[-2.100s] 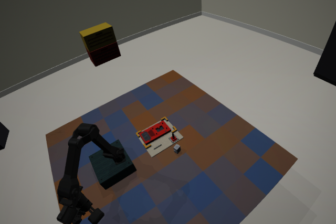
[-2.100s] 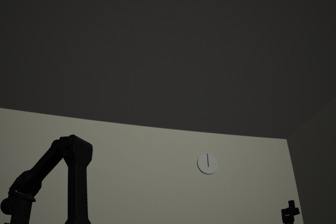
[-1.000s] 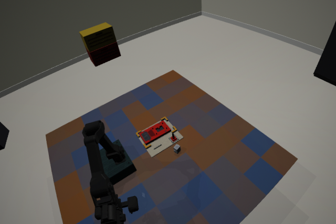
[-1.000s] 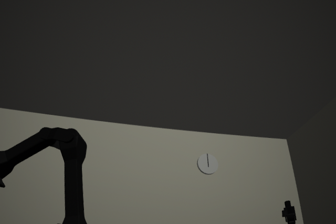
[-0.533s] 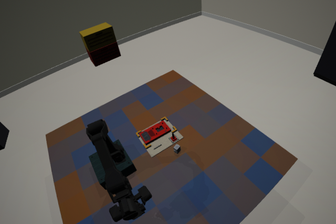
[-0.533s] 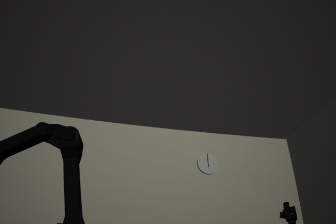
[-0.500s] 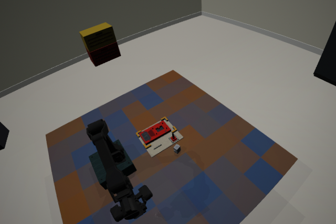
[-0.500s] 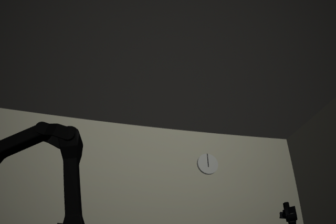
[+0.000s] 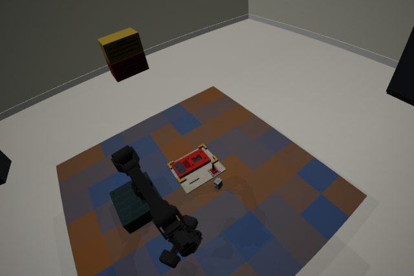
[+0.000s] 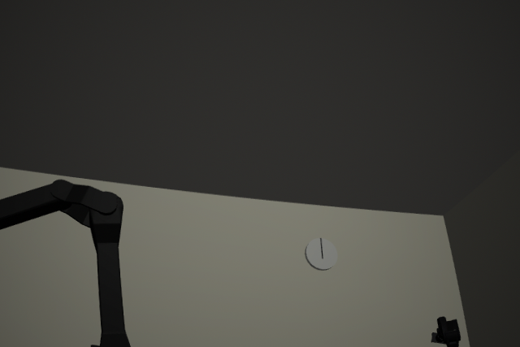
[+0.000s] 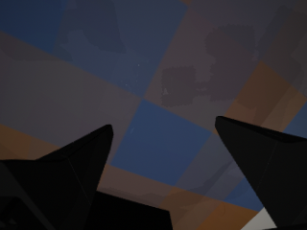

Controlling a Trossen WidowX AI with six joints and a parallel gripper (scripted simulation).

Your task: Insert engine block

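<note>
Right now my gripper tip is 26 cm short of the grey engine block, 26 cm to the right of it and 10 cm above it.
</note>
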